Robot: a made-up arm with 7 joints. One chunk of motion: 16 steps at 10 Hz.
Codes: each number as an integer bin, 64 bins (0 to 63) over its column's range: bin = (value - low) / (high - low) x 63, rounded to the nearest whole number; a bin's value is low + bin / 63 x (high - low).
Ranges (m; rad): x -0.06..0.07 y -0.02..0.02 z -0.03..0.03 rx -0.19..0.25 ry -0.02..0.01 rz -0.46..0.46
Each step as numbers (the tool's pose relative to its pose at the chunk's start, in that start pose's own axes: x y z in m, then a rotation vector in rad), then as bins.
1 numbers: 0.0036 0.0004 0.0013 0.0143 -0.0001 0.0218
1 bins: 31 32 33 29 42 33
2 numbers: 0.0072 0.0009 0.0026 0.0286 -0.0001 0.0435
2 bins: 33 33 34 31 42 34
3 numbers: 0.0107 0.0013 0.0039 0.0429 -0.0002 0.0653
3 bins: 34 34 36 33 42 36
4 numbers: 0.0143 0.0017 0.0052 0.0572 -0.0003 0.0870
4 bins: 36 34 37 35 41 37
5 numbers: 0.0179 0.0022 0.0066 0.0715 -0.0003 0.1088
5 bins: 38 35 38 37 41 39
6 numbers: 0.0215 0.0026 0.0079 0.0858 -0.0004 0.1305
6 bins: 39 36 40 39 41 40
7 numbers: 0.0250 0.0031 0.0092 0.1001 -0.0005 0.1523
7 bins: 41 36 41 42 41 42
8 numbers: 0.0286 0.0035 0.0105 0.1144 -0.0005 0.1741
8 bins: 43 37 43 44 41 43
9 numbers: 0.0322 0.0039 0.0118 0.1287 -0.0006 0.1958
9 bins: 45 38 44 46 41 45
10 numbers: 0.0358 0.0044 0.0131 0.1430 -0.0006 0.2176
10 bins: 46 38 45 48 41 46
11 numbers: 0.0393 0.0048 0.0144 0.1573 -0.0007 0.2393
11 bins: 48 39 47 50 41 48
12 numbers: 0.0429 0.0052 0.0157 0.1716 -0.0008 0.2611
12 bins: 50 40 48 52 40 49
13 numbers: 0.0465 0.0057 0.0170 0.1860 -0.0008 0.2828
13 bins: 52 40 49 54 40 51
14 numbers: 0.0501 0.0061 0.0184 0.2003 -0.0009 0.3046
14 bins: 53 41 51 56 40 52
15 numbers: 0.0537 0.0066 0.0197 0.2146 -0.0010 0.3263
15 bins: 55 42 52 58 40 54
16 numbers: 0.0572 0.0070 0.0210 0.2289 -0.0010 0.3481
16 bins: 57 43 54 60 40 55
